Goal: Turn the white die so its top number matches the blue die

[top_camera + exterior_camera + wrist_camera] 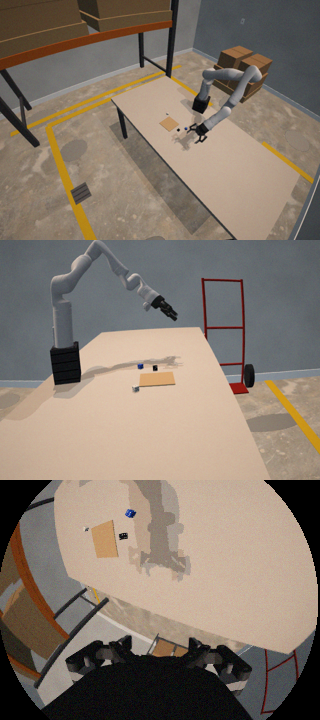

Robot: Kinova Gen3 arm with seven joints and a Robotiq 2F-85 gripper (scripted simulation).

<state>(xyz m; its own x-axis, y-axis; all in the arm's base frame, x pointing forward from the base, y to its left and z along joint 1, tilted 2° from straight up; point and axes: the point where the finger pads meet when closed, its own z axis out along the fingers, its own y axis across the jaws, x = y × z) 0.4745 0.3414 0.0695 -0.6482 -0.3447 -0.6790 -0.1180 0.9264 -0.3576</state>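
Right now my hand is 6 cm past the tan mat, 34 cm to the left of it and 20 cm above it. Round my hand: blue die: 16 cm behind, 20 cm to the right, 19 cm below; then white die: 12 cm behind, 45 cm to the right, 19 cm below; then black die: 9 cm behind, 22 cm to the right, 19 cm below.
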